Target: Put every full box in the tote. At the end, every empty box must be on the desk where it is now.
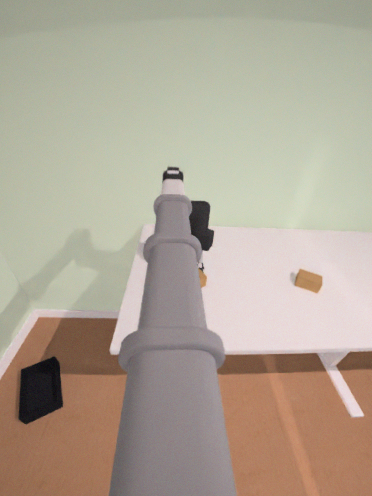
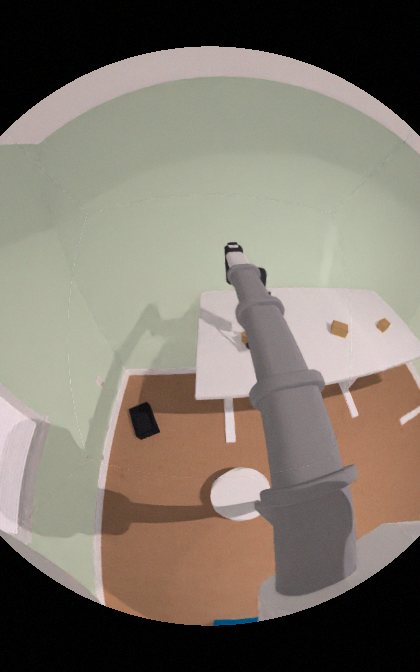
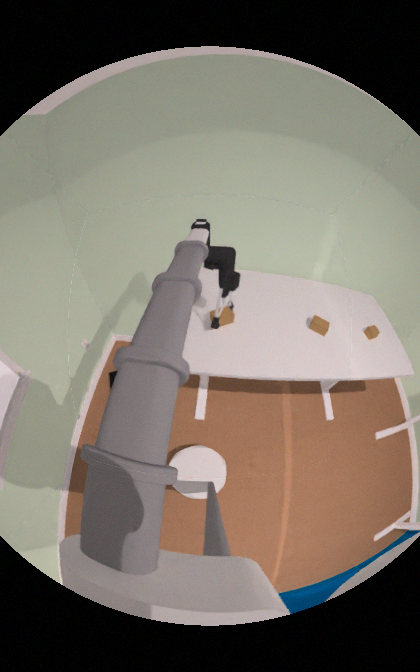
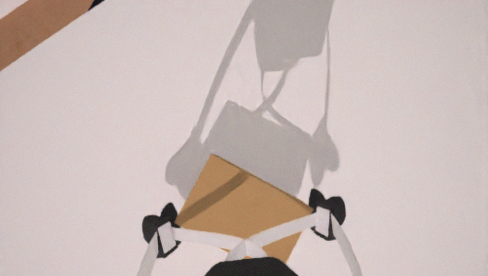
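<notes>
My gripper is shut on a brown box, with one fingertip at each side. The box is a little above the left part of the white desk, its shadow offset on the desk top. A second brown box and a third stand further right on the desk. Whether the boxes are full or empty does not show. The black tote is on the floor left of the desk.
The grey telescoping arm hides part of the desk. A white round object is on the floor in front of the desk. A green wall stands behind the desk, and another is left of the tote.
</notes>
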